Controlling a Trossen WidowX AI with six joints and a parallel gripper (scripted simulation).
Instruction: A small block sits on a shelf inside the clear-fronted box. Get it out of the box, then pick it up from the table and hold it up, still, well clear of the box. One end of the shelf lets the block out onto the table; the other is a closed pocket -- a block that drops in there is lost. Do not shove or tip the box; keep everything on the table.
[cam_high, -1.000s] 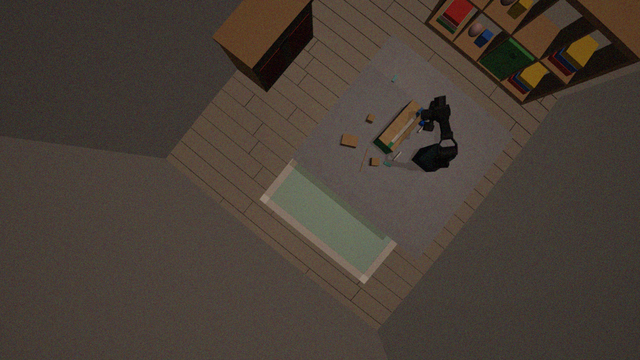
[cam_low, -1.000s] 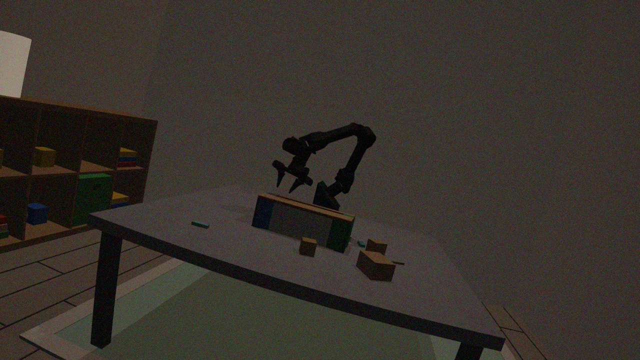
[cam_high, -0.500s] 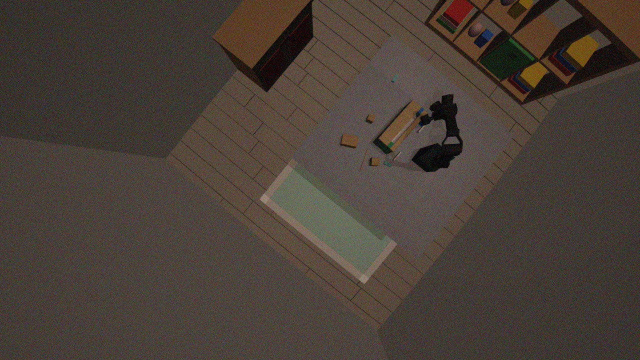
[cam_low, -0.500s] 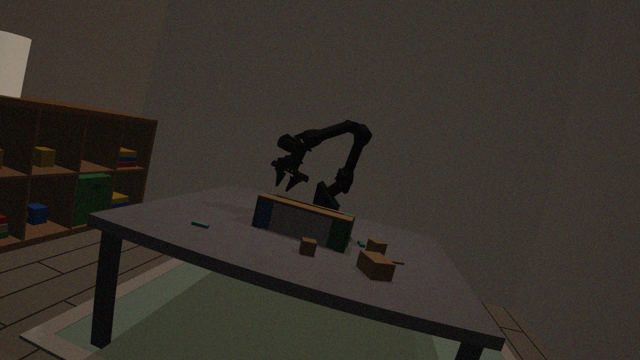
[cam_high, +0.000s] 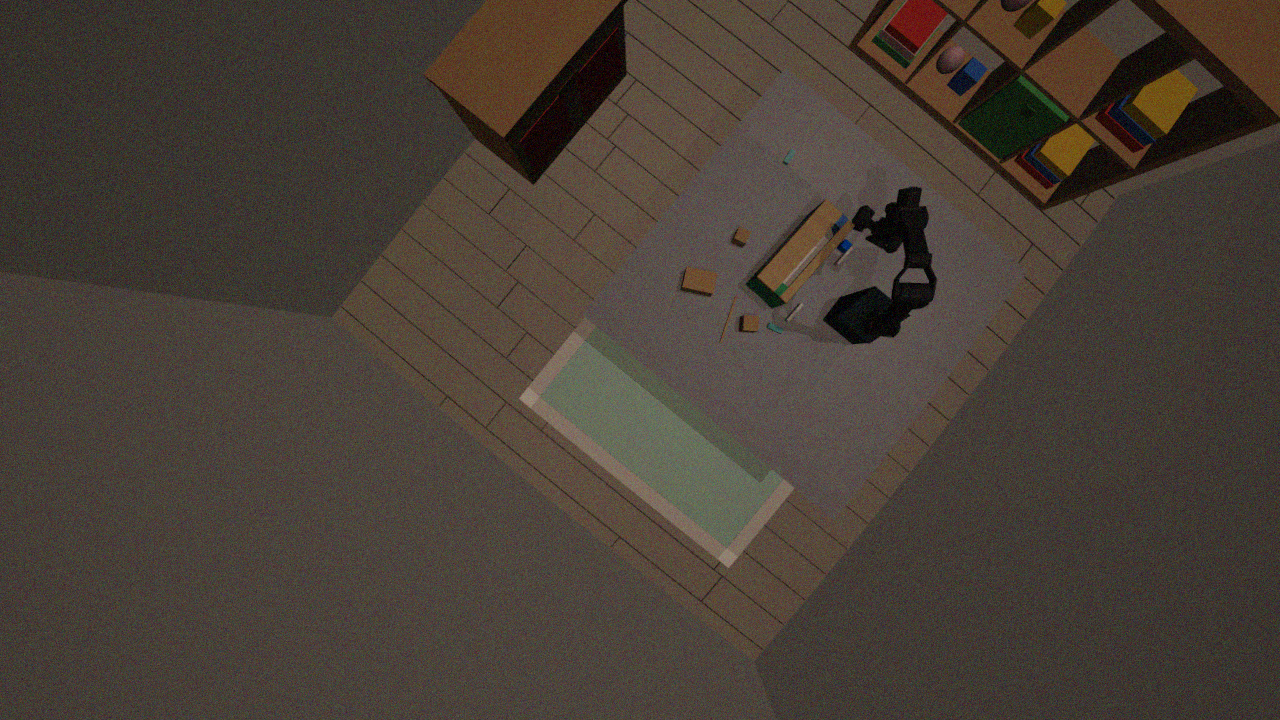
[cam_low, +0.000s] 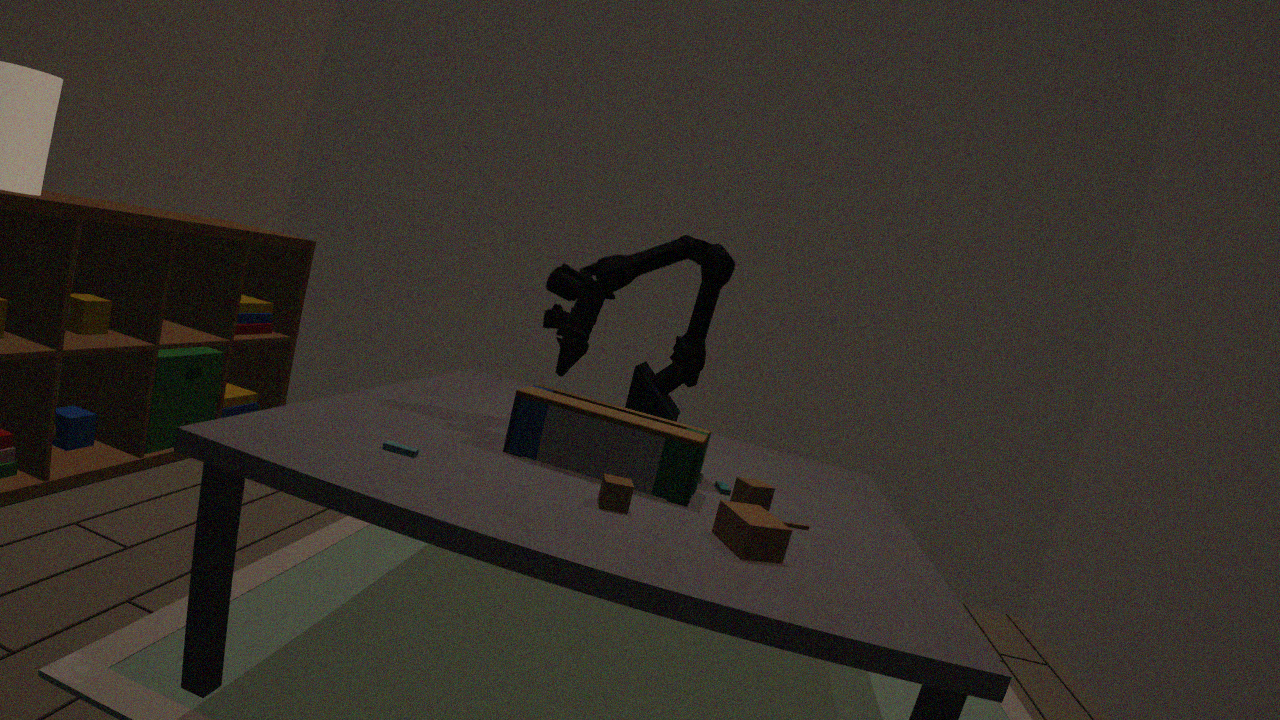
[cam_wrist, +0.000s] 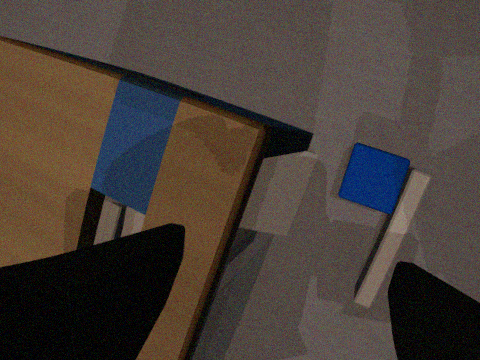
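Now: the blue block 20 mm behind my gripper tip, 20 mm to the right of it and 140 mm below it. The rest, counted from my gripper tip: box (80 mm ahead, 150 mm to the left, 90 mm below).
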